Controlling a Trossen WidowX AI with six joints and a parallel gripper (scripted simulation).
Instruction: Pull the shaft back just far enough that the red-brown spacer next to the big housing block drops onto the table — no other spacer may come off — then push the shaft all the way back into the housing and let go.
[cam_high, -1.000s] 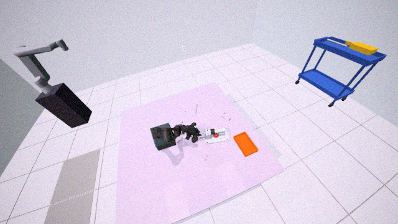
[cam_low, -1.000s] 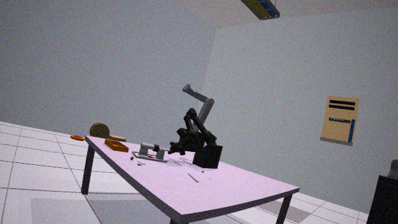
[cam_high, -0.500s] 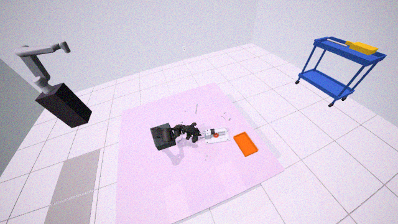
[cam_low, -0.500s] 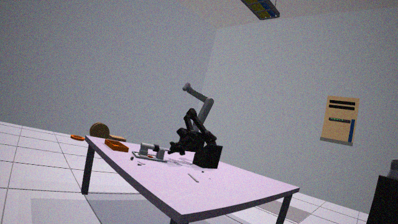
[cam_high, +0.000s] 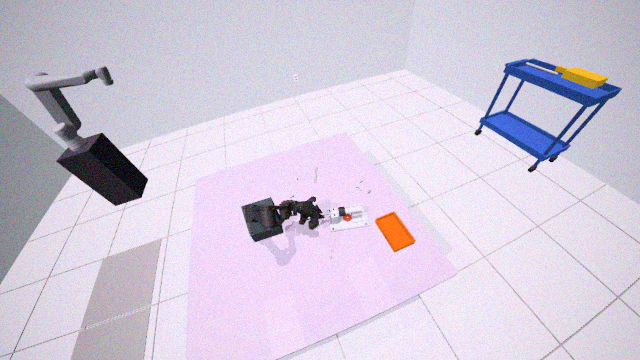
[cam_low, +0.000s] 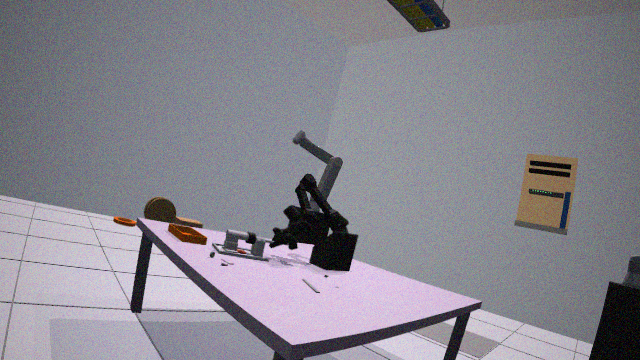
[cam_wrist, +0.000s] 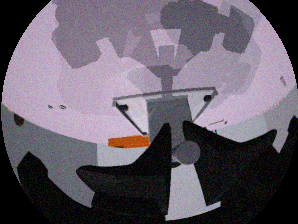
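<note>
The shaft is 50 mm ahead of my gripper tip, 10 mm to the right of it and 30 mm above it. From my gripper tip the other things lie so: orange tray: 330 mm ahead, 210 mm to the right, 40 mm below.
</note>
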